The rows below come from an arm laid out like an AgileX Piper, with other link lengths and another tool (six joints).
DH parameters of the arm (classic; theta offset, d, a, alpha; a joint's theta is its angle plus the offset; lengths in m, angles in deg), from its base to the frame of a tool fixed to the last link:
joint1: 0 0.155 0 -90
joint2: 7.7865 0 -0.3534 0
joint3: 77.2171 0 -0.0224 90
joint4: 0 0.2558 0 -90
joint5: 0 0 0 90
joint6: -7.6 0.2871 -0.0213 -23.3
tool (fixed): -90 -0.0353 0 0
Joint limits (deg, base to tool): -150..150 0..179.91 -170..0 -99.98..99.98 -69.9..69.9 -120..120
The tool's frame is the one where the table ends.
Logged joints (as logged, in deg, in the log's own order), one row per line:
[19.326 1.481 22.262 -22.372 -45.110 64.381]
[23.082 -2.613 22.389 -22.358 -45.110 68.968]
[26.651 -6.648 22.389 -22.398 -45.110 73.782]
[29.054 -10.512 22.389 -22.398 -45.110 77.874]
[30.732 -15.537 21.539 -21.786 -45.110 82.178]
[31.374 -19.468 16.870 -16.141 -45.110 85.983]
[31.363 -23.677 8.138 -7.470 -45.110 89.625]
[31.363 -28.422 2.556 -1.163 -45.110 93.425]
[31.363 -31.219 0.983 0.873 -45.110 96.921]
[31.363 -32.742 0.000 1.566 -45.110 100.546]
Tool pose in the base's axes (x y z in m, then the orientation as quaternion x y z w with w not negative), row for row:
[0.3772 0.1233 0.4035 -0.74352 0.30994 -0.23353 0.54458]
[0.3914 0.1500 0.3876 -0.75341 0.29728 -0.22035 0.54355]
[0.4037 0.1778 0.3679 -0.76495 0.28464 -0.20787 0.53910]
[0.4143 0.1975 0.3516 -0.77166 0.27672 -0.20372 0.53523]
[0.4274 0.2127 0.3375 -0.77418 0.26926 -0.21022 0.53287]
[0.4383 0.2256 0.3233 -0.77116 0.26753 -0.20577 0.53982]
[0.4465 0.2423 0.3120 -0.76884 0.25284 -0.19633 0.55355]
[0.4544 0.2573 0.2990 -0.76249 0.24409 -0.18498 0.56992]
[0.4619 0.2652 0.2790 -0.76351 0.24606 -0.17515 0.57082]
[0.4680 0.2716 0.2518 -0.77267 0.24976 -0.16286 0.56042]
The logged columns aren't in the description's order. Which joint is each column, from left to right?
Columns, left to right: joint1, joint5, joint4, joint6, joint3, joint2.
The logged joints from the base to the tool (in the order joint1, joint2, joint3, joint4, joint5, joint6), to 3 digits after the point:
[19.326 64.381 -45.110 22.262 1.481 -22.372]
[23.082 68.968 -45.110 22.389 -2.613 -22.358]
[26.651 73.782 -45.110 22.389 -6.648 -22.398]
[29.054 77.874 -45.110 22.389 -10.512 -22.398]
[30.732 82.178 -45.110 21.539 -15.537 -21.786]
[31.374 85.983 -45.110 16.870 -19.468 -16.141]
[31.363 89.625 -45.110 8.138 -23.677 -7.470]
[31.363 93.425 -45.110 2.556 -28.422 -1.163]
[31.363 96.921 -45.110 0.983 -31.219 0.873]
[31.363 100.546 -45.110 0.000 -32.742 1.566]

